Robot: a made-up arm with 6 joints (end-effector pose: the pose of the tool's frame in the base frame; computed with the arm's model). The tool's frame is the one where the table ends.
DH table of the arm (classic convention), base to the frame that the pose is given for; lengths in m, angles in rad. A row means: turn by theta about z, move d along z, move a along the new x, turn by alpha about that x. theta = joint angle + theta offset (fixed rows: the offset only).
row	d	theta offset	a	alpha
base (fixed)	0.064	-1.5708	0	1.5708
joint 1	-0.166	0	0.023	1.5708
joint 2	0.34	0	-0.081	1.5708
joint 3	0.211	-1.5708	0.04	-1.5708
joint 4	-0.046	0	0.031	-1.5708
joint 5	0.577	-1.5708	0.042	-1.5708
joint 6	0	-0.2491	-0.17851	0
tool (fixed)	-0.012	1.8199	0	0
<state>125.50 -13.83 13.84 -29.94 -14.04 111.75</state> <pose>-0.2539 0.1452 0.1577 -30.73 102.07 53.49</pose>
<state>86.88 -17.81 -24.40 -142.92 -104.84 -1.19</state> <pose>0.7999 -0.1176 -0.3325 -22.47 -35.94 -131.45</pose>
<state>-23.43 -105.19 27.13 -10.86 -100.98 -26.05</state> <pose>0.2210 -0.1758 -0.1201 56.17 118.67 60.84</pose>
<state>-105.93 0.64 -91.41 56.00 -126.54 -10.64</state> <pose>-0.0175 0.3706 -0.0801 128.22 -27.14 53.39</pose>
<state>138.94 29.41 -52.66 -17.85 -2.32 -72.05</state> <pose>0.1383 -0.3565 0.0771 99.53 109.98 37.06</pose>
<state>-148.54 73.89 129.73 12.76 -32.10 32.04</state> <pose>0.0367 -0.2168 0.4407 -35.87 13.30 116.36</pose>
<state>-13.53 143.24 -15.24 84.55 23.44 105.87</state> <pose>0.0213 0.2417 -0.9300 -42.87 78.16 -25.46</pose>
